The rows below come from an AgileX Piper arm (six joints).
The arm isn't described. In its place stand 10 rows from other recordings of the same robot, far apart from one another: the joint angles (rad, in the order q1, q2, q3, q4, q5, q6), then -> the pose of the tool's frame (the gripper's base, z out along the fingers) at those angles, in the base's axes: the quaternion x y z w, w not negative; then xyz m.
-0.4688 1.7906 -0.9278 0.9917 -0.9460 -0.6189 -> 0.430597, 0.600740, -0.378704, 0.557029, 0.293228, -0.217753, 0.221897
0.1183 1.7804 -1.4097 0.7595 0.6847 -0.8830 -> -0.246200, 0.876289, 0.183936, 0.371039, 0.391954, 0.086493, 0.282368
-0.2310 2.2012 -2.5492 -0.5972 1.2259 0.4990 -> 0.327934, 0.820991, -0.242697, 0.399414, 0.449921, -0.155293, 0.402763
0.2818 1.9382 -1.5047 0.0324 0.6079 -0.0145 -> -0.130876, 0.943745, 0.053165, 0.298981, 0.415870, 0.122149, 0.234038
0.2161 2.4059 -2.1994 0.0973 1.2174 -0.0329 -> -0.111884, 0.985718, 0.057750, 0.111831, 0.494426, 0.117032, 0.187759
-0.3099 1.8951 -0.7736 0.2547 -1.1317 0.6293 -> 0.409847, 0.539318, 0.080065, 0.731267, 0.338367, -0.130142, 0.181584
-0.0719 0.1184 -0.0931 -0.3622 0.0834 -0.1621 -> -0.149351, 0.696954, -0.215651, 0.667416, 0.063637, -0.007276, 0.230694
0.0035 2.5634 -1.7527 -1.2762 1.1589 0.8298 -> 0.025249, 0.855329, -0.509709, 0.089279, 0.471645, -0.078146, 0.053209
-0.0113 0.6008 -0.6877 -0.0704 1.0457 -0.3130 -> -0.147175, 0.927342, -0.089460, 0.332225, 0.090498, -0.006562, 0.310129
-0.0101 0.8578 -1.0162 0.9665 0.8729 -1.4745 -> -0.449815, 0.656264, 0.061675, 0.602645, 0.149296, 0.055871, 0.419953
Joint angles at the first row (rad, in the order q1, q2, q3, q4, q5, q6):
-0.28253 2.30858 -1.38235 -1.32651 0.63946 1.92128
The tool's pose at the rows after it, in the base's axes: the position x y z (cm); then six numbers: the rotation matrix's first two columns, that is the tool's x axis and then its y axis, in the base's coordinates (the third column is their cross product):
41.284 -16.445 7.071 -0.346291 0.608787 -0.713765 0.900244 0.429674 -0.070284
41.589 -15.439 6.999 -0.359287 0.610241 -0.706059 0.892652 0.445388 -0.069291
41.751 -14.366 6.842 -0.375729 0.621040 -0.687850 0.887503 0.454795 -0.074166
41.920 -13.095 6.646 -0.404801 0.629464 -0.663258 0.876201 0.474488 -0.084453
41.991 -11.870 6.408 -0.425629 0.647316 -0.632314 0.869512 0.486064 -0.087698
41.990 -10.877 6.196 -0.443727 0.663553 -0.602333 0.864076 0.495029 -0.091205
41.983 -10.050 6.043 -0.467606 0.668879 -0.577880 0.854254 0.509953 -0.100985
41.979 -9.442 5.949 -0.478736 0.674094 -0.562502 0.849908 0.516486 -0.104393
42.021 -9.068 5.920 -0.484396 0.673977 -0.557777 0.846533 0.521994 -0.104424
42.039 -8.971 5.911 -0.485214 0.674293 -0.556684 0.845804 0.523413 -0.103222
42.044 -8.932 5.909 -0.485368 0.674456 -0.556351 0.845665 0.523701 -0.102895
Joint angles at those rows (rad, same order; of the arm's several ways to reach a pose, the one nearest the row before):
-0.26078 2.30857 -1.38233 -1.31945 0.63727 1.91825
-0.23772 2.30859 -1.38237 -1.29944 0.63650 1.90676
-0.21427 2.30858 -1.38235 -1.25135 0.64004 1.87378
-0.18734 2.30858 -1.38238 -1.19324 0.64097 1.82323
-0.16291 2.30858 -1.38235 -1.12186 0.64096 1.77225
-0.14394 2.30858 -1.38234 -1.05557 0.64197 1.72355
-0.12777 2.30859 -1.38237 -1.00507 0.64499 1.67590
-0.11547 2.30858 -1.38235 -0.97275 0.64851 1.65175
-0.10733 2.30857 -1.38234 -0.96286 0.64900 1.64520
-0.10532 2.30860 -1.38236 -0.96056 0.64812 1.64440
-0.10446 2.30858 -1.38234 -0.95976 0.64811 1.64439

